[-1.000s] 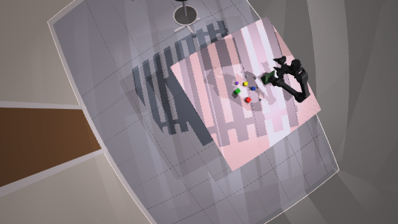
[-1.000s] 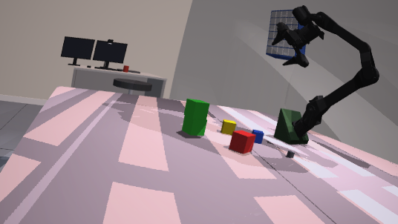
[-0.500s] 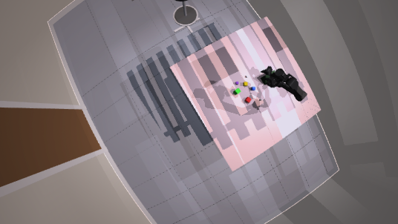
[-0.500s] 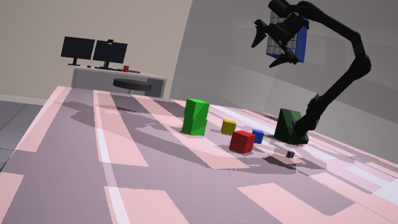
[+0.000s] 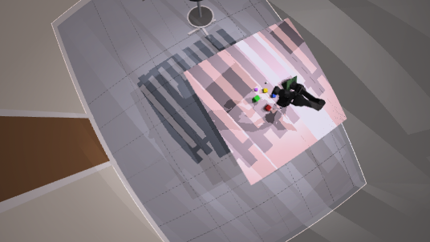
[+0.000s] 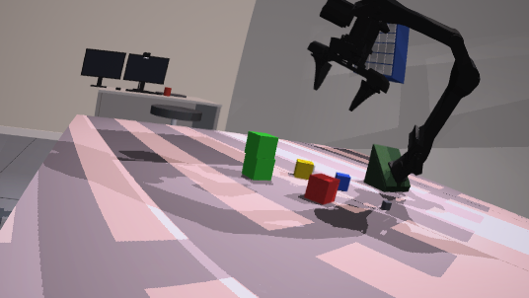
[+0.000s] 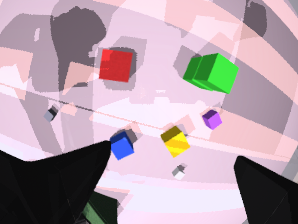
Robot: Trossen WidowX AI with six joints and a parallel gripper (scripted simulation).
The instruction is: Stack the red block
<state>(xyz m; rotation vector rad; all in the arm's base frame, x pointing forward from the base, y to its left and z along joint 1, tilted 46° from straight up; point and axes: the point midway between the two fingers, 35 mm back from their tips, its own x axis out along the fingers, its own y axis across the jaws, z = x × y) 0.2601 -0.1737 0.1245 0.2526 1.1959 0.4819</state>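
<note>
My gripper tip is now 40 mm short of the red block, 60 mm to the right of it and 160 mm above it. Round my gripper tip: yellow block 40 mm behind, 80 mm to the right, 170 mm below; then blue block 80 mm behind, 10 mm to the left, 170 mm below; then purple block 20 mm ahead, 140 mm to the right, 170 mm below.
</note>
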